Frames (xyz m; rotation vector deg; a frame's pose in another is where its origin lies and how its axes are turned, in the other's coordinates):
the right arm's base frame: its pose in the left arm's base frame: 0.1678 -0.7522 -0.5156 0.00 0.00 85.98
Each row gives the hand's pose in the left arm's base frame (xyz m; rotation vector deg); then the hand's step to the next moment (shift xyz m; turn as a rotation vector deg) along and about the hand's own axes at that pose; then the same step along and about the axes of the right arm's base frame.
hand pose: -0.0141 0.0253 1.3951 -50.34 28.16 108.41
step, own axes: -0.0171 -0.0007 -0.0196 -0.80 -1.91 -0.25
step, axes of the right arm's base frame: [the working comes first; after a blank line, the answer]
step, axes of the left arm's base frame: 0.0126 -0.0228 -0.0001 2.01 0.24 0.50

-0.0218 -0.0142 -0.0001 0.38 -1.99 0.50
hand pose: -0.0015 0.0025 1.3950 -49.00 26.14 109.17
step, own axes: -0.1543 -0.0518 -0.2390 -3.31 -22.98 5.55
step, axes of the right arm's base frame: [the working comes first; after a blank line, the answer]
step, axes of the left arm's base frame: 0.1786 -0.2221 -0.0488 19.21 12.17 7.24

-0.2090 -0.1937 -0.0488 13.49 -18.31 7.24
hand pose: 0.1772 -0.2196 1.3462 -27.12 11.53 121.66
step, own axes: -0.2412 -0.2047 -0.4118 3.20 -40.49 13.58
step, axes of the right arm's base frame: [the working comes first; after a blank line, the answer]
step, axes of the left arm's base frame: 0.3958 -0.1999 -0.2703 28.35 29.55 12.55

-0.1716 -0.4089 -0.2703 31.46 -26.21 12.55
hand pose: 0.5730 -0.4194 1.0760 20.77 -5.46 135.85
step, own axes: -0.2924 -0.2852 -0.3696 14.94 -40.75 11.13
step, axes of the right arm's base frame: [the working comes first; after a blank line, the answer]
step, axes of the left arm's base frame: 0.3114 0.0805 -0.4472 19.76 37.86 13.55

0.1022 -0.3050 -0.4472 39.16 -17.05 13.55
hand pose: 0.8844 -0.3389 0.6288 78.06 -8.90 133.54
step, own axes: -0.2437 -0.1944 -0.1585 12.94 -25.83 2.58
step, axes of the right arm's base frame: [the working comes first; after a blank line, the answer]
step, axes of the left arm's base frame: 0.0572 0.1481 -0.3116 7.47 26.45 9.26

0.1518 -0.0467 -0.3116 26.91 -5.59 9.26
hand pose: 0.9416 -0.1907 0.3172 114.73 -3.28 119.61
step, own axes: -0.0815 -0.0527 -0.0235 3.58 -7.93 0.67
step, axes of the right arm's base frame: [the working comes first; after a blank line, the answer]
step, axes of the left arm's base frame: -0.0101 0.0434 -0.0893 2.18 8.09 2.45

0.0426 0.0131 -0.0893 8.22 -1.61 2.45
